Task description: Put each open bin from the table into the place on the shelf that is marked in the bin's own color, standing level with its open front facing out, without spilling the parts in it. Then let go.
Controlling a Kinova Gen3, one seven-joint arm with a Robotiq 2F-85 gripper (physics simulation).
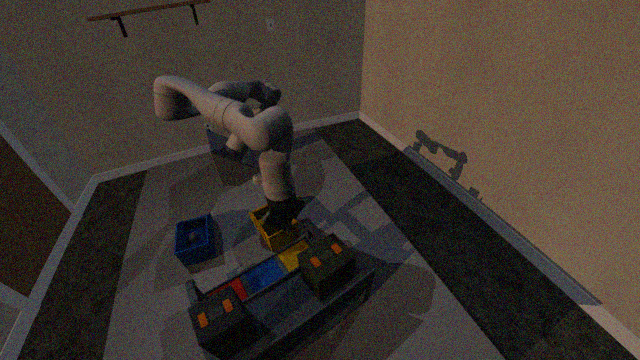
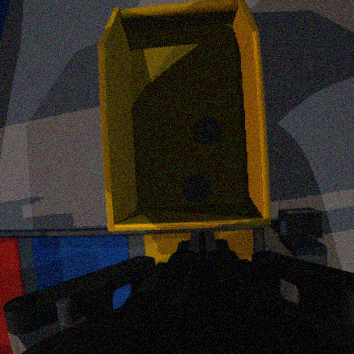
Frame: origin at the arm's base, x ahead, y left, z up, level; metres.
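Where they show: gripper, fingertip midpoint: [image 1: 287, 229] [image 2: 202, 247]; arm's base, link origin: [image 1: 234, 151].
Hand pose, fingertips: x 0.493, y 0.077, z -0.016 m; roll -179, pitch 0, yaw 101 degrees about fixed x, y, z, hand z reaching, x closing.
Observation:
Things, the pixels of their centre, and the offset from my fingertips. "spot": a spot on its surface instead.
- yellow open bin, surface spot: [image 2: 117, 140] spot: dx -0.059, dy -0.068, dz -0.026 m
- shelf's yellow mark, surface spot: [image 2: 242, 242] spot: dx +0.013, dy +0.038, dz -0.074 m
- blue open bin, surface spot: [image 1: 194, 240] spot: dx -0.150, dy -0.293, dz -0.073 m
- blue mark, surface spot: [image 2: 77, 256] [image 1: 261, 270] spot: dx +0.050, dy -0.110, dz -0.074 m
- red mark, surface spot: [image 2: 8, 267] [image 1: 238, 287] spot: dx +0.076, dy -0.184, dz -0.074 m
- low shelf, surface spot: [image 1: 191, 289] spot: dx +0.080, dy -0.284, dz +0.004 m
- shelf's rail, surface spot: [image 2: 53, 232] spot: dx +0.029, dy -0.133, dz -0.069 m
A yellow open bin [image 1: 276, 242] [image 2: 117, 140] stands on the table just behind the shelf's yellow mark [image 1: 293, 256] [image 2: 242, 242]. Two dark round parts [image 2: 208, 130] [image 2: 197, 187] lie on its floor. My gripper [image 2: 202, 247] [image 1: 278, 222] is shut with nothing between its fingers. Its tips are at the outer side of the bin's near wall, and I cannot tell whether they touch it. A blue open bin [image 1: 194, 240] stands on the table to the left, apart from the gripper. The shelf also has a blue mark [image 1: 262, 274] [image 2: 77, 256] and a red mark [image 1: 236, 287] [image 2: 8, 267].
The low shelf [image 1: 191, 289] holds two dark boxes with orange labels, one [image 1: 326, 265] at its right and one [image 1: 219, 316] at its left front. The shelf's rail [image 2: 53, 232] runs just below the yellow bin. The arm's base stands behind the bins.

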